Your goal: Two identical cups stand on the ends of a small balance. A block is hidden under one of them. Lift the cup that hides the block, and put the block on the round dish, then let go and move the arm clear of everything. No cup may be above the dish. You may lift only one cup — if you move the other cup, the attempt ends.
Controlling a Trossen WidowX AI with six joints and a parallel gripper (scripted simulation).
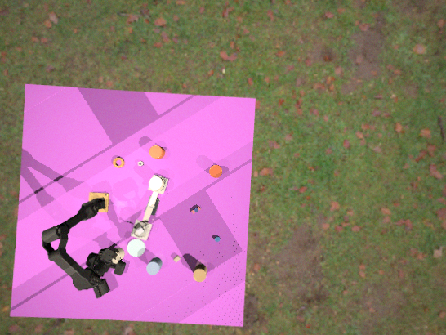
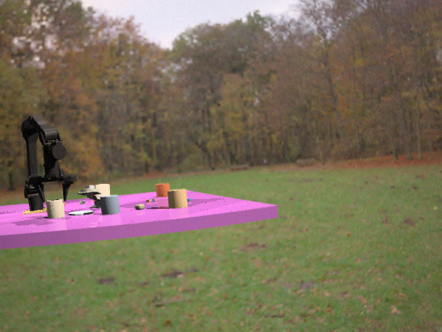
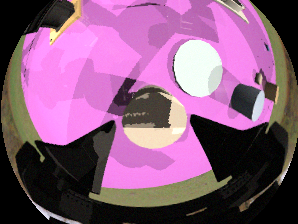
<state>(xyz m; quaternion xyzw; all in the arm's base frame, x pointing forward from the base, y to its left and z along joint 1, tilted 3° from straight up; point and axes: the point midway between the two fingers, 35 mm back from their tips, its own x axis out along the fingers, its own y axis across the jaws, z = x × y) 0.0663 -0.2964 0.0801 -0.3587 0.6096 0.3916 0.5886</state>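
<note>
Right now my gripper tip is 180 mm short of the grey block, 130 mm to the right of it and 30 mm below it. Also, from my gripper tip: round dish (110 mm ahead, 60 mm below, 20 mm to the left); balance beam (240 mm to the left, 230 mm ahead, 20 mm below); blue-grey cylinder (210 mm ahead, 70 mm to the right, 20 mm below).
</note>
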